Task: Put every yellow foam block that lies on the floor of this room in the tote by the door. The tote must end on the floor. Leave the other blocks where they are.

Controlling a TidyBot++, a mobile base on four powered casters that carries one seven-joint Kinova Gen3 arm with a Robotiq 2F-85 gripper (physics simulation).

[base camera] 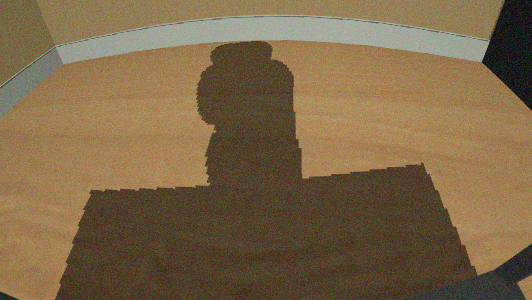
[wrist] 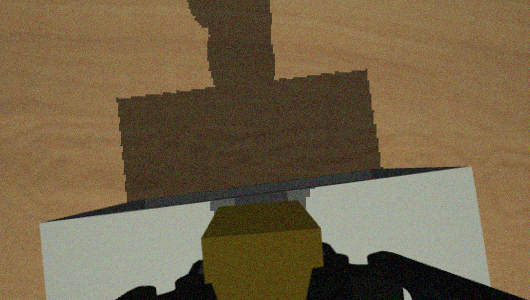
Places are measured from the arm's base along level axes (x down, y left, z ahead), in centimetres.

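Pixels of known places: gripper, fingertip midpoint: (wrist: 262, 259).
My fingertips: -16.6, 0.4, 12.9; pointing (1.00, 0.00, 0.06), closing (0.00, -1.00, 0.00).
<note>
Ahead of a thing's pixels: the offset from my fingertips to its top centre, as dx, dy, dz. "spot": to the spot under its first point. Level surfaces: height alone.
A yellow foam block {spot: -5.3, -0.1, +1.8} (wrist: 261, 250) is held in my gripper (wrist: 262, 260), at the bottom middle of the wrist view. The gripper's dark fingers are shut on the block's left and right sides. The block is above a flat white surface, which looks like the top of my own base (wrist: 410, 220). The block's lower part is cut off by the wrist view's bottom edge. The gripper and the block do not show in the base camera view. The tote and any yellow blocks on the floor do not show in either view.
The wood floor {dx +56.2} (base camera: 125, 115) (wrist: 450, 100) carries the robot's large shadow (base camera: 260, 230) (wrist: 250, 135). A tan wall (base camera: 280, 7) with a pale baseboard (base camera: 280, 29) runs across the far side. A black object or opening {spot: +44.9, -84.5, +57.5} (base camera: 515, 50) stands at the far right.
</note>
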